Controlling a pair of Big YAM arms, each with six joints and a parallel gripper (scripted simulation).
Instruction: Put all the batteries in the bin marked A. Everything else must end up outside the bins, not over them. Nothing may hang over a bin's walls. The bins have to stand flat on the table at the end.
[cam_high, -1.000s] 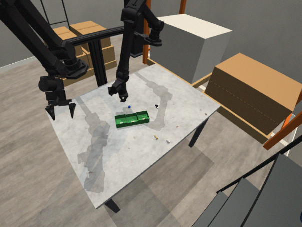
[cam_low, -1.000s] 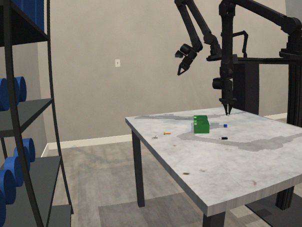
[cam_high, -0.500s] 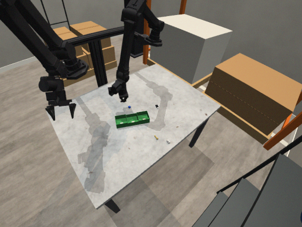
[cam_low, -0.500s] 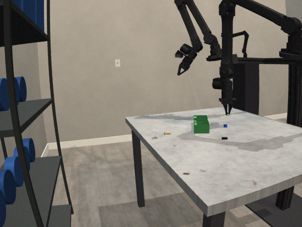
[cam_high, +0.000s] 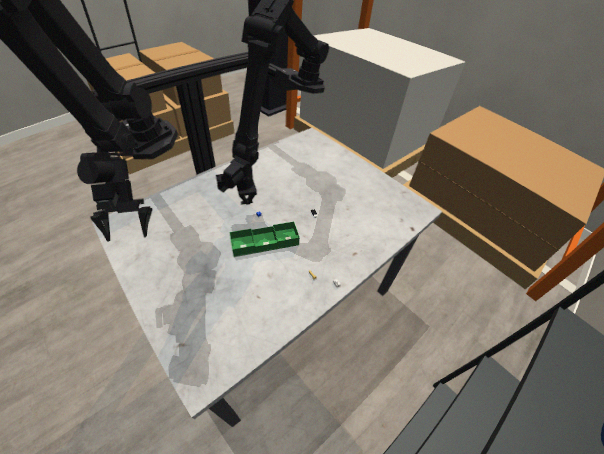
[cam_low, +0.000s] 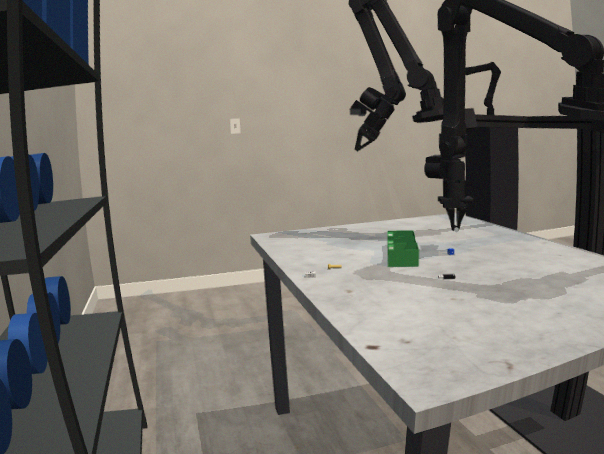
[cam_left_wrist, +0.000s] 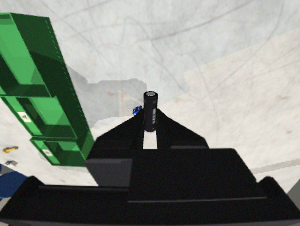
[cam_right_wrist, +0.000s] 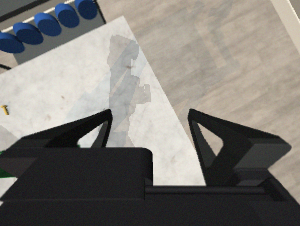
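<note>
My left gripper is now 16 cm short of the green three-compartment bin, 5 cm to the left of it and 5 cm above it. Also, from my left hand: yellow screw (40 cm ahead, 2 cm to the right, 6 cm below); blue piece (4 cm ahead, 3 cm to the left, 6 cm below); black battery (right at my left hand).
</note>
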